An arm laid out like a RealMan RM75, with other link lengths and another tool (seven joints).
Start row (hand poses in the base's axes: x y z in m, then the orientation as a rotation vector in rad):
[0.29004, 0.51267, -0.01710, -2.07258, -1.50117, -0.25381]
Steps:
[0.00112, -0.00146, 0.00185, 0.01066, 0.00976, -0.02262]
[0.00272, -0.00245, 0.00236, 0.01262, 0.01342, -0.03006]
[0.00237, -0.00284, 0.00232, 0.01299, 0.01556, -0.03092]
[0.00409, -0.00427, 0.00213, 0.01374, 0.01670, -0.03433]
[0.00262, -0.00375, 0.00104, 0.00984, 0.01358, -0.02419]
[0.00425, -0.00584, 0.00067, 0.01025, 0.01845, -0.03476]
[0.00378, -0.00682, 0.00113, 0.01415, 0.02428, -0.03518]
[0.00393, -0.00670, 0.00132, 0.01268, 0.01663, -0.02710]
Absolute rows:
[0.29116, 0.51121, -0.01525, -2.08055, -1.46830, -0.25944]
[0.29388, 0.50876, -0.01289, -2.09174, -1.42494, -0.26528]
[0.29625, 0.50592, -0.01057, -2.10232, -1.37925, -0.26928]
[0.30034, 0.50165, -0.00844, -2.11392, -1.32908, -0.27379]
[0.30296, 0.49790, -0.00740, -2.12124, -1.29259, -0.27501]
[0.30721, 0.49206, -0.00673, -2.13442, -1.24224, -0.27554]
[0.31099, 0.48524, -0.00560, -2.14304, -1.18660, -0.27196]
[0.31492, 0.47854, -0.00428, -2.14771, -1.14427, -0.27238]

